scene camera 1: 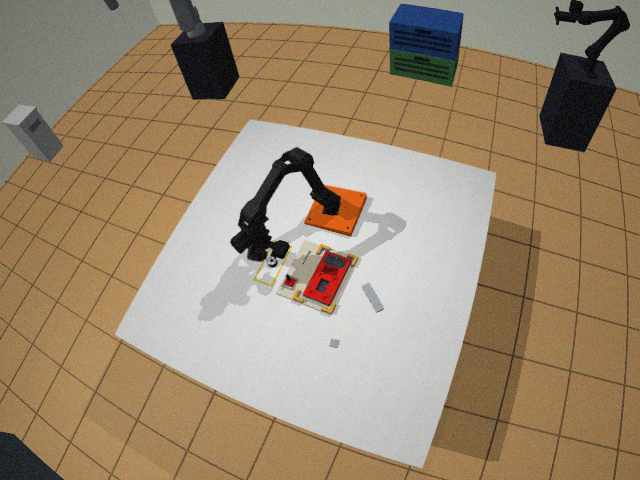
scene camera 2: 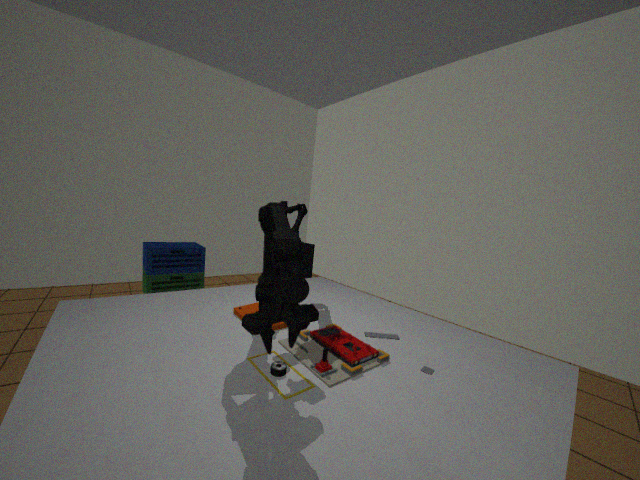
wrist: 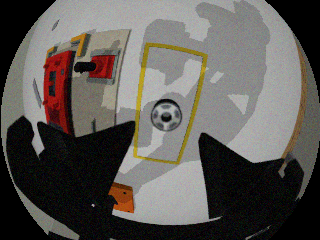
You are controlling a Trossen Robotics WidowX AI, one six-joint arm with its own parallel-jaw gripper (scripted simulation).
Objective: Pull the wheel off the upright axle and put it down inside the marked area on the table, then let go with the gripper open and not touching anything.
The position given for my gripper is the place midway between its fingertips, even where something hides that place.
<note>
My gripper [scene camera 2: 280,350] is open and holds nothing. I also see a red plate [scene camera 1: 332,268].
The red plate also shows in scene camera 2 [scene camera 2: 347,348] and in the wrist view [wrist: 58,69]. My gripper is seen too in scene camera 1 [scene camera 1: 268,255] and in the wrist view [wrist: 168,131].
</note>
